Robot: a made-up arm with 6 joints.
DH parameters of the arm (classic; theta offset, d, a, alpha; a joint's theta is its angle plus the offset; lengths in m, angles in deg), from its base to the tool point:
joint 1: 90 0.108 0.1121 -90
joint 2: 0 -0.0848 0.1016 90
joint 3: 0 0.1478 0.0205 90
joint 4: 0 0.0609 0.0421 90
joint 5: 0 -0.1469 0.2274 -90
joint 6: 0 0.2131 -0.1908 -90
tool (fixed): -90 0.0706 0 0
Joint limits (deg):
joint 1: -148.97..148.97
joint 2: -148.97..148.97
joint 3: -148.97..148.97
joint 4: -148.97..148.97
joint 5: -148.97..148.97
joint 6: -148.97..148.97
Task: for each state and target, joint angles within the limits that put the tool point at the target. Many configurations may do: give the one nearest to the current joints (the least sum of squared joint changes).
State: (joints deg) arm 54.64 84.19 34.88 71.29 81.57 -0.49
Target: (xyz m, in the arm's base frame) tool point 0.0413 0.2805 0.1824
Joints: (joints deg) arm 53.82 81.82 23.28 76.15 92.75 2.46
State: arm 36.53 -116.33 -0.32 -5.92 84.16 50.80
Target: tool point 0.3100 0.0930 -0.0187
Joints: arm 40.61 -128.84 7.34 -12.83 56.65 34.48
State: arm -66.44 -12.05 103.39 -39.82 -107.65 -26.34
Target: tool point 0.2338 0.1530 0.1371
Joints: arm -107.92 -10.70 92.68 -64.05 -103.95 5.97
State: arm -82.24 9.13 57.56 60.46 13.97 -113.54
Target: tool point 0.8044 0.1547 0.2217
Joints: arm -46.63 33.85 71.98 70.40 35.36 -91.59
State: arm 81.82 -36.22 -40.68 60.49 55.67 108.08
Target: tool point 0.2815 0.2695 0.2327
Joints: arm 62.17 -24.94 -58.19 70.10 39.01 111.86
